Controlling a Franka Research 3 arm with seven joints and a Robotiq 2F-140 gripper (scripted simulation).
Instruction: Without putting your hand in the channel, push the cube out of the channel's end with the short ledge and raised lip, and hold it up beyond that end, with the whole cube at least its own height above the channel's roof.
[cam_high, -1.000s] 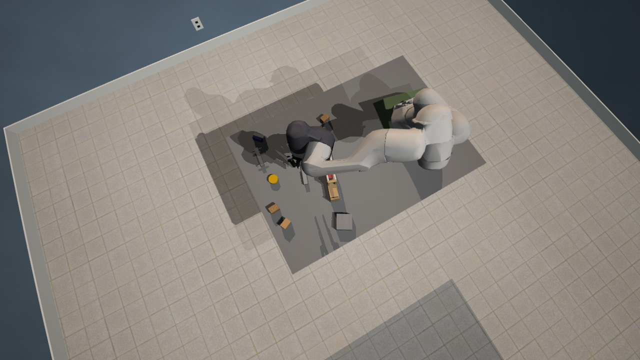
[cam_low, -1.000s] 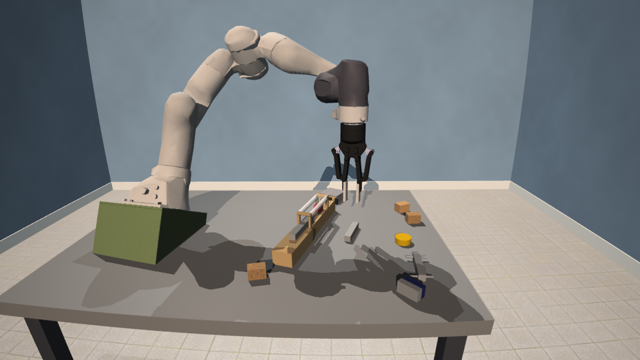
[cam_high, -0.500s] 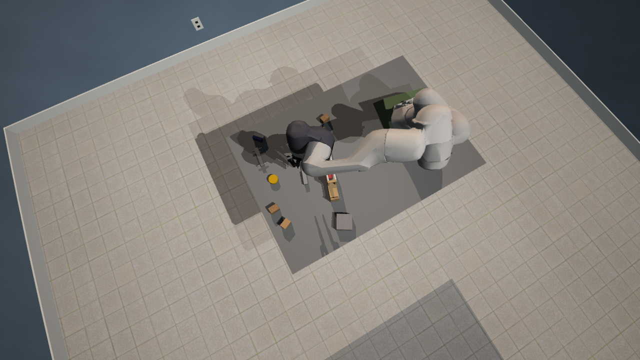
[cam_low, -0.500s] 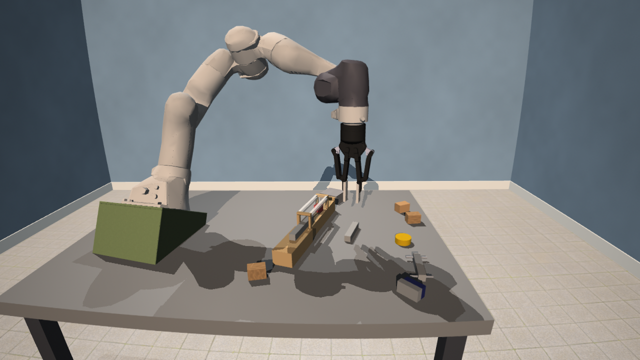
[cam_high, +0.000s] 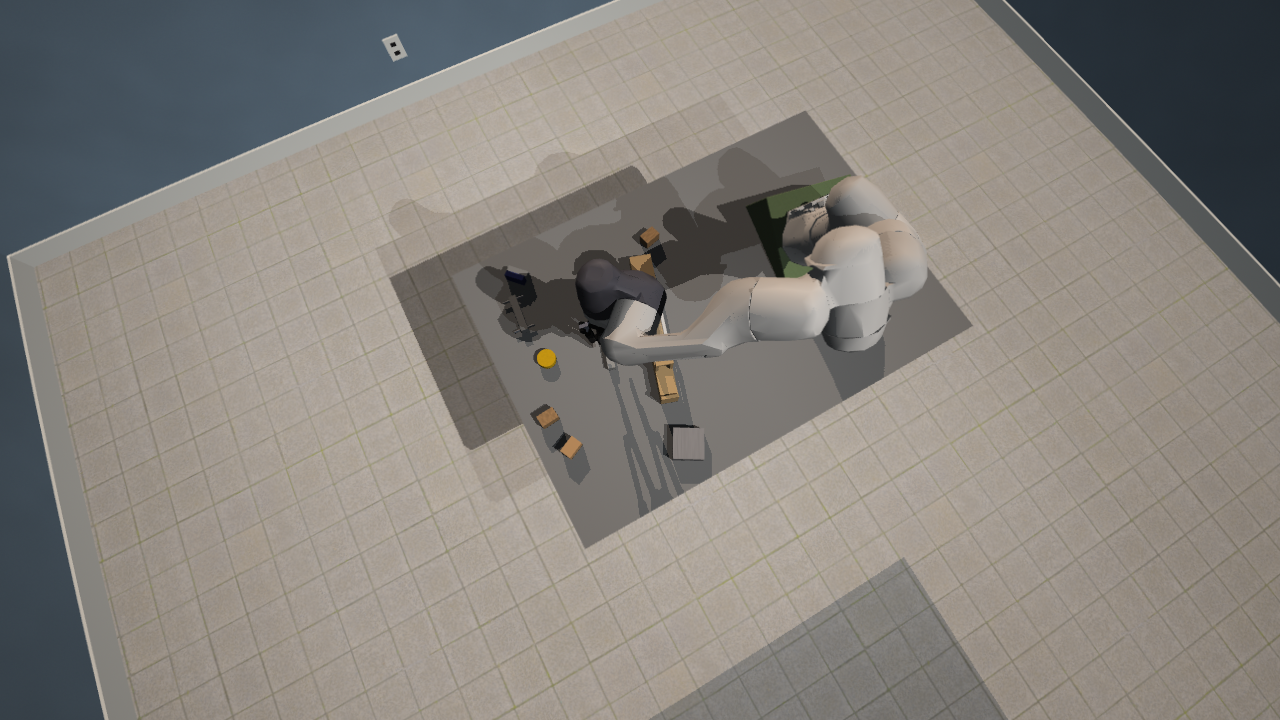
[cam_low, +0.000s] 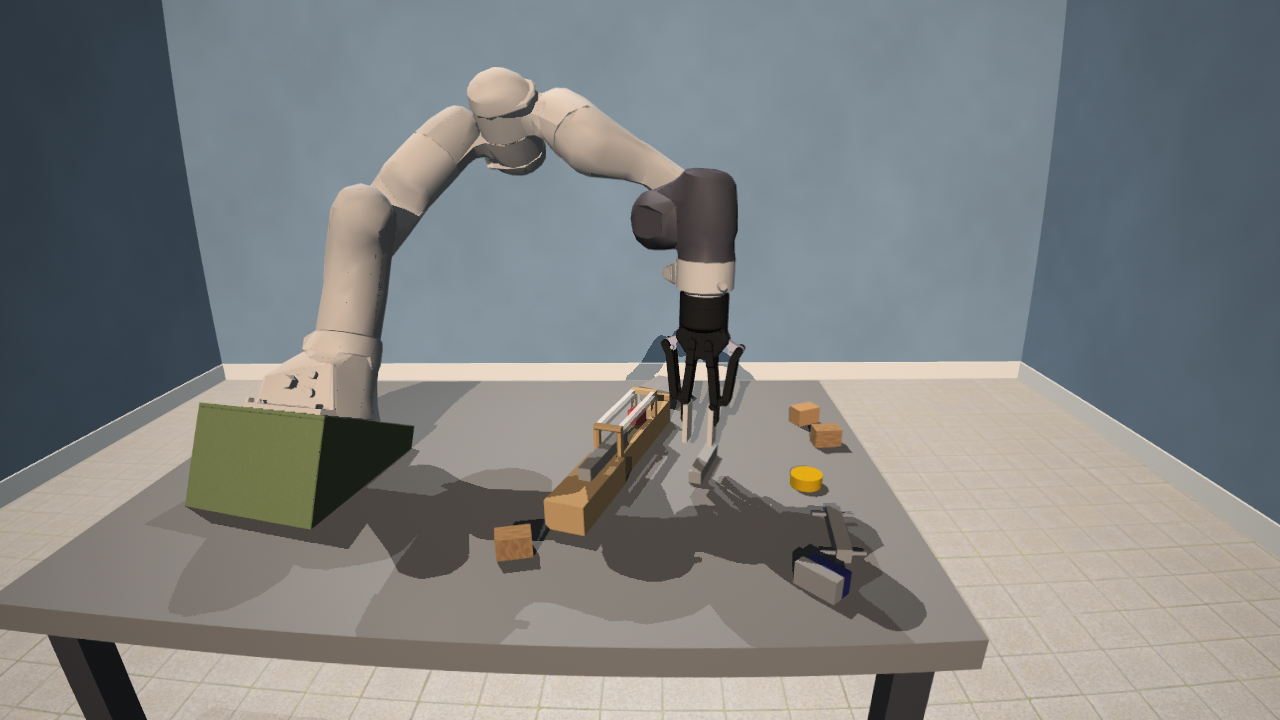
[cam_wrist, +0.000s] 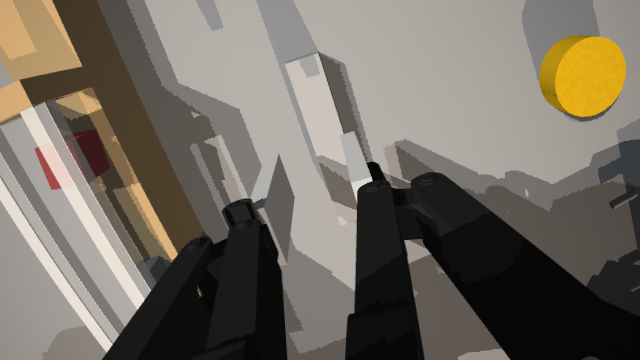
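Right now my hand is 10 mm short of the short grey bar and 70 mm above it. The rest, counted from my hand: red cube: 100 mm behind, 100 mm to the left, 20 mm below; then long wooden channel: 120 mm behind, 50 mm to the left, 20 mm below; then long grey bar: 160 mm behind, 40 mm to the right, 30 mm below.
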